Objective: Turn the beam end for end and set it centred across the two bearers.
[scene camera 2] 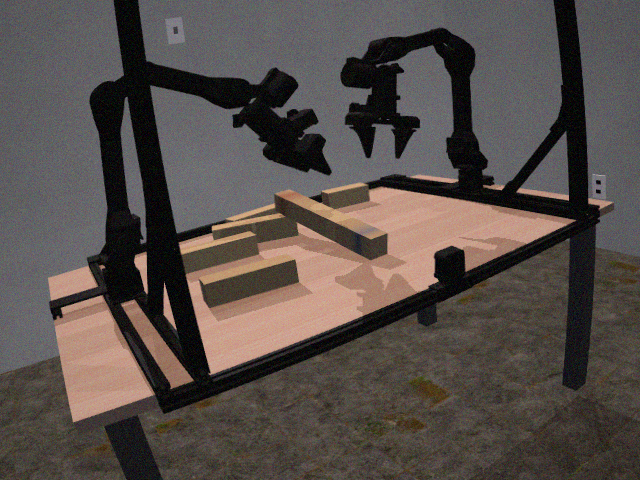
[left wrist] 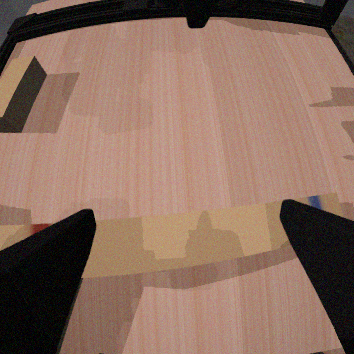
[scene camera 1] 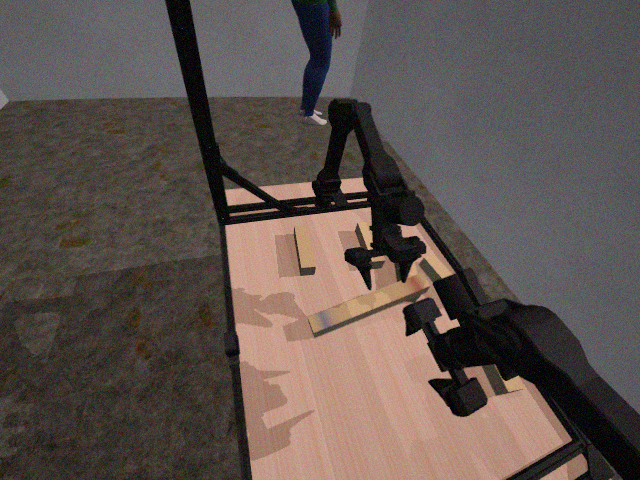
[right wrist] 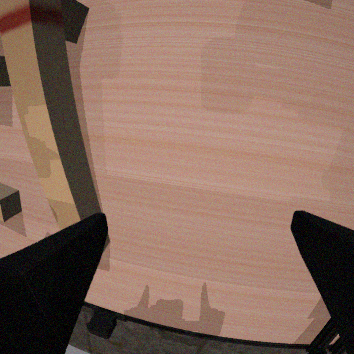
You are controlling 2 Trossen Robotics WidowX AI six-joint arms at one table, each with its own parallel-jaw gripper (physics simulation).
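Where they show: left gripper, fingertip midpoint: (scene camera 2: 318,172) (left wrist: 188,214) (scene camera 1: 386,286); right gripper, fingertip midpoint: (scene camera 2: 383,158) (left wrist: 184,7) (scene camera 1: 418,357) (right wrist: 201,222); left arm's base, origin of the base link: (scene camera 2: 126,296) (scene camera 1: 322,202); right arm's base, origin of the base link: (scene camera 2: 471,190) (left wrist: 169,0).
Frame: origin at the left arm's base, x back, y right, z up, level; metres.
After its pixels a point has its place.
Observation:
The beam (scene camera 1: 361,307) {x -0.458, y 0.040, z 0.048 m} (scene camera 2: 325,217) {x -0.431, y 0.039, z 0.049 m} (left wrist: 120,250) {x -0.440, y -0.055, z 0.065 m} (right wrist: 40,125) {x -0.455, y -0.018, z 0.059 m} is a long wooden bar lying obliquely, with a red band at its right end and a blue band at its left end in scene camera 1. Its red end overlaps other blocks; contact is unclear. Two roughly parallel shorter blocks, apparently the bearers, lie apart from it: one (scene camera 1: 305,250) {x -0.230, y 0.129, z 0.025 m} (scene camera 2: 248,281) {x -0.199, y 0.148, z 0.009 m} and another (scene camera 1: 362,232) {x -0.194, y -0.081, z 0.025 m} (scene camera 2: 222,250) {x -0.235, y -0.073, z 0.010 m}, partly hidden. My left gripper (scene camera 1: 386,284) {x -0.455, y -0.004, z 0.136 m} (scene camera 2: 320,164) {x -0.455, y -0.004, z 0.136 m} (left wrist: 188,214) {x -0.455, y -0.004, z 0.136 m} is open above the beam, fingers spread along its length. My right gripper (scene camera 1: 420,357) {x -0.622, y 0.006, z 0.137 m} (scene camera 2: 383,156) {x -0.622, y 0.006, z 0.137 m} (right wrist: 201,222) {x -0.622, y 0.006, z 0.137 m} is open, raised beside the beam.
Further wooden blocks lie near the beam's red end, one (scene camera 2: 258,227) {x -0.356, y -0.144, z 0.018 m} and another (scene camera 1: 437,268) {x -0.384, y -0.265, z 0.025 m} (scene camera 2: 250,212) {x -0.399, y -0.284, z 0.025 m}. A separate block (scene camera 1: 509,382) {x -0.723, y -0.252, z 0.028 m} (scene camera 2: 346,195) {x -0.670, y -0.244, z 0.011 m} (left wrist: 11,82) {x -0.683, y -0.259, z 0.028 m} lies beyond them. Black uprights (scene camera 1: 196,103) {x -0.037, y 0.365, z 0.385 m} (scene camera 2: 147,180) {x -0.017, y 0.373, z 0.245 m} and rails frame the table. A person (scene camera 1: 315,51) stands behind it.

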